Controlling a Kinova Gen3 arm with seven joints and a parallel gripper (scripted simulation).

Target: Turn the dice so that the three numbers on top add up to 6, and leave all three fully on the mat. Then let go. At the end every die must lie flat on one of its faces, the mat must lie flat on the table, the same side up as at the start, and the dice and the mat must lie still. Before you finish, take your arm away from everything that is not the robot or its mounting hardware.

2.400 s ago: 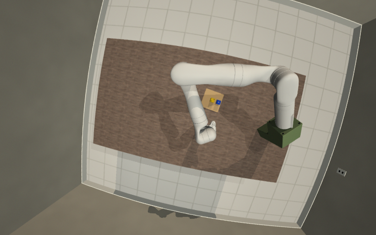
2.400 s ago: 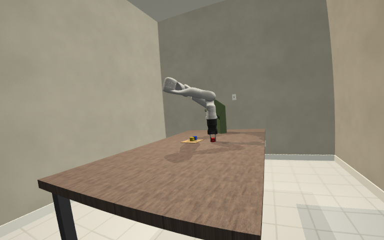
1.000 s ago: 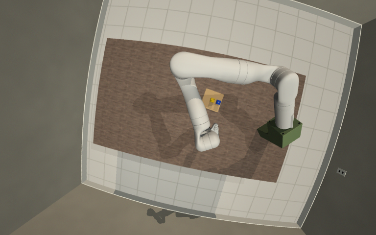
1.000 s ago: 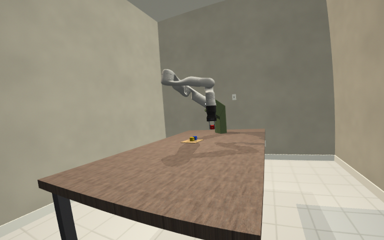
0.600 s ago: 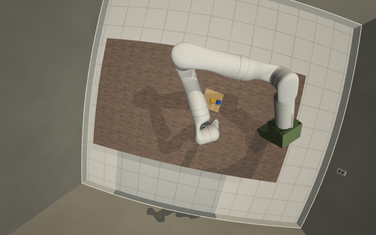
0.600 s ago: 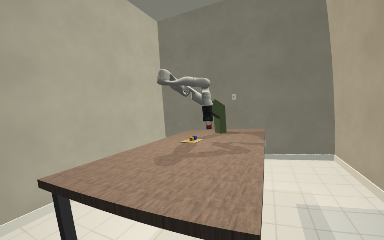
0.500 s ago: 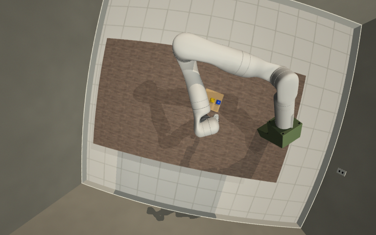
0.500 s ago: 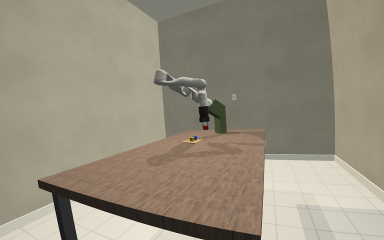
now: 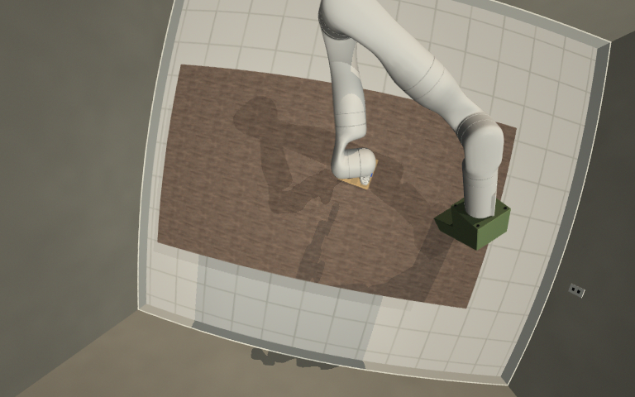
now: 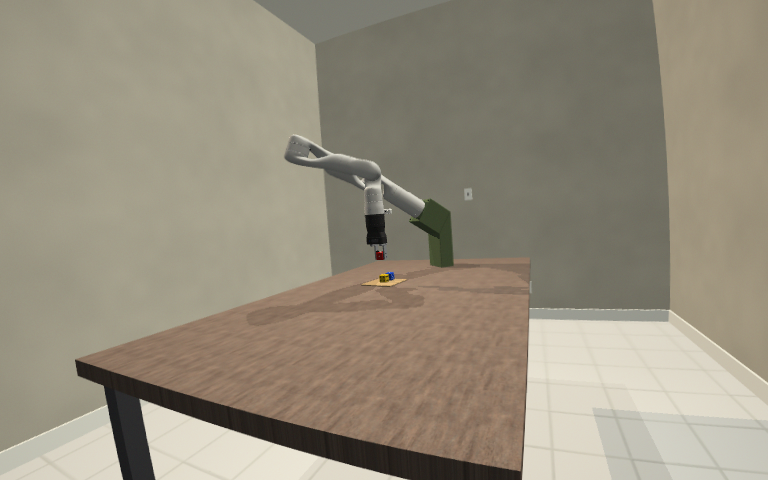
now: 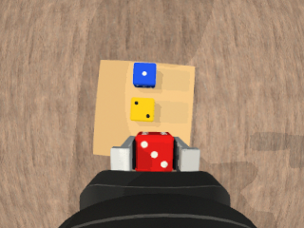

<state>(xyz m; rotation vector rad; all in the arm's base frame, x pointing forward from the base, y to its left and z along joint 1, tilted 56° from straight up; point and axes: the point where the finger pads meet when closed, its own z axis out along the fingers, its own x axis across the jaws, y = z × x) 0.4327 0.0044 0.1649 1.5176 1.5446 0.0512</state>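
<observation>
My gripper is now 100 mm above the yellow die and 40 mm past it. Also, from my hand: blue die 100 mm below, 80 mm behind, 10 mm to the left; then tan mat 120 mm below, 40 mm behind; then red die right at my hand.
</observation>
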